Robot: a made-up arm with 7 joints.
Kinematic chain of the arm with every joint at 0, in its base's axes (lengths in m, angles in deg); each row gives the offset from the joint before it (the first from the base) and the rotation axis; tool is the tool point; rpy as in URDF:
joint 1: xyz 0 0 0.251 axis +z
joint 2: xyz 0 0 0 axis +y
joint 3: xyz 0 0 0.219 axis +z
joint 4: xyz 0.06 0 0 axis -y
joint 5: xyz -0.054 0 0.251 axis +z
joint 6: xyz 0 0 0 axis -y
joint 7: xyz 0.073 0 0 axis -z
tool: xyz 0 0 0 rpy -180 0 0
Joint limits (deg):
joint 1: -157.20..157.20
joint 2: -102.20..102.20
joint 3: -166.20..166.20
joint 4: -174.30..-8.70
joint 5: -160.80..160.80
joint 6: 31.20..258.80
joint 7: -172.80..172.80
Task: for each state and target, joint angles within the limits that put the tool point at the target. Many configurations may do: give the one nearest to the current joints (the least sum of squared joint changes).
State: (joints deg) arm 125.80 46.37 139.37 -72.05 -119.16 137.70 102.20
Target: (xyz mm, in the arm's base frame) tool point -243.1 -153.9 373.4
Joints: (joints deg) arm 114.37 45.94 103.99 -126.20 -133.21 144.63 102.20
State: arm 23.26 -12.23 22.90 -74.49 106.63 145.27 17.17
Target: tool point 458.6 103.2 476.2
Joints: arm 9.56 29.89 13.15 -56.45 100.13 125.86 17.17
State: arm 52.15 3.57 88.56 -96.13 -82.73 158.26 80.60
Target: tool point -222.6 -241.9 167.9
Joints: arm 81.24 -37.17 133.60 -126.20 -89.27 157.72 80.60
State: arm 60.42 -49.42 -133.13 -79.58 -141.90 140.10 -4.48
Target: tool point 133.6 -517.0 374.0
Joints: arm 84.94 -60.87 -129.98 -38.18 -138.18 101.23 -4.48
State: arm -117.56 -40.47 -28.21 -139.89 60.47 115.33 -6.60
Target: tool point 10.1 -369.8 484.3
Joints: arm -87.97 -4.42 2.70 -104.71 55.81 110.58 -6.60
